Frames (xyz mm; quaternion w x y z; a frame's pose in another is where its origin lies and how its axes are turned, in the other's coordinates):
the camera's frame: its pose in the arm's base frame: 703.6 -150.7 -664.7 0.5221 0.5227 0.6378 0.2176
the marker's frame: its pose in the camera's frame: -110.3 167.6 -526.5 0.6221 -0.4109 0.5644 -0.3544
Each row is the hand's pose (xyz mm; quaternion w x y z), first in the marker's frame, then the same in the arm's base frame.
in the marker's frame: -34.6 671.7 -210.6 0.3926 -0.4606 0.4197 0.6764
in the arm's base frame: -138.3 11.5 262.5 0.6826 -0.1078 -0.3443 -0.6355
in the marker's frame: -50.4 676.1 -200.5 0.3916 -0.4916 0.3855 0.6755
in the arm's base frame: -127.6 24.3 272.2 0.6629 -0.1167 -0.3187 -0.6674
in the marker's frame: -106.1 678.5 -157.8 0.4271 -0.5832 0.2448 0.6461
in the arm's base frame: -80.1 70.9 294.7 0.5499 -0.1330 -0.2571 -0.7835
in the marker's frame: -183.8 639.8 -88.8 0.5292 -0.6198 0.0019 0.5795
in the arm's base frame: 14.3 129.0 294.3 0.3073 -0.1701 -0.2407 -0.9048
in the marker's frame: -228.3 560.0 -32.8 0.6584 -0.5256 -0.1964 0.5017
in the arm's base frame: 107.7 156.0 249.3 0.0561 -0.2029 -0.3207 -0.9235
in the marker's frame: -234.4 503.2 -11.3 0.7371 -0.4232 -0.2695 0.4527
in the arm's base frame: 151.9 155.5 207.2 0.0709 0.2089 0.4042 0.8876
